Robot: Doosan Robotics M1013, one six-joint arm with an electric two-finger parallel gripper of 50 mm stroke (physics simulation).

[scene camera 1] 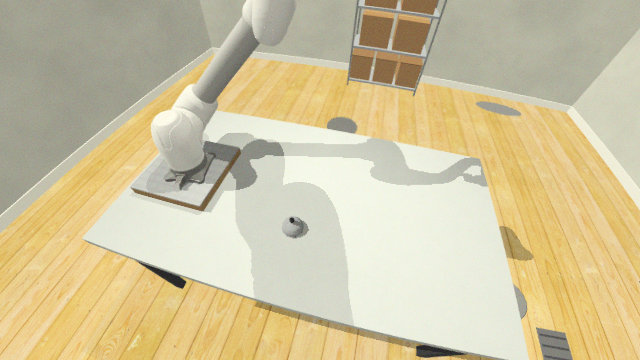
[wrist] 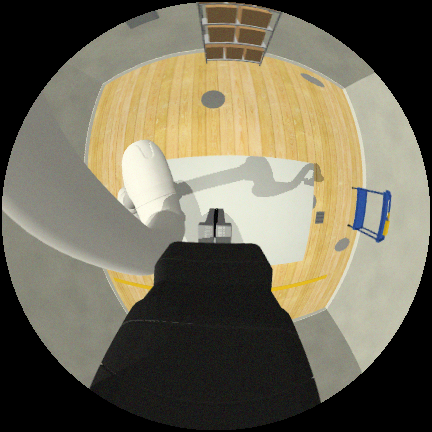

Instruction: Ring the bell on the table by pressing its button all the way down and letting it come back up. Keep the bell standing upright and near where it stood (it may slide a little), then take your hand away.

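Seen in the pictures: gripper, fingertip midpoint: (wrist: 216,216); arm's base at its link origin: (scene camera 1: 191,167).
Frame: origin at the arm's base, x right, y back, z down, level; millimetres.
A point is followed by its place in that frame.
The bell (scene camera 1: 293,227) {y -503, x 267, z 1 mm} is a small grey dome with a dark button on top. It stands upright near the middle of the white table (scene camera 1: 420,240) {y -996, x 274, z 42 mm} (wrist: 280,225) {y -1028, x 252, z 41 mm} in the scene view. The bell does not show in the wrist view, where the gripper and its black housing cover part of the table. My gripper (wrist: 216,216) {y -593, x -140, z -808 mm} is shut and empty, with its two fingertips together, high above the table. In the scene view the gripper is out of the picture, and its shadow shows at the table's far right corner.
The white arm (scene camera 1: 225,65) {y -210, x -177, z -392 mm} (wrist: 150,185) {y -443, x -212, z -656 mm} rises from a base plate (scene camera 1: 215,185) {y -140, x 84, z 15 mm} at the table's left end. A shelf rack (scene camera 1: 390,52) with brown boxes stands against the back wall. A blue cart (wrist: 360,209) stands right of the table in the wrist view.
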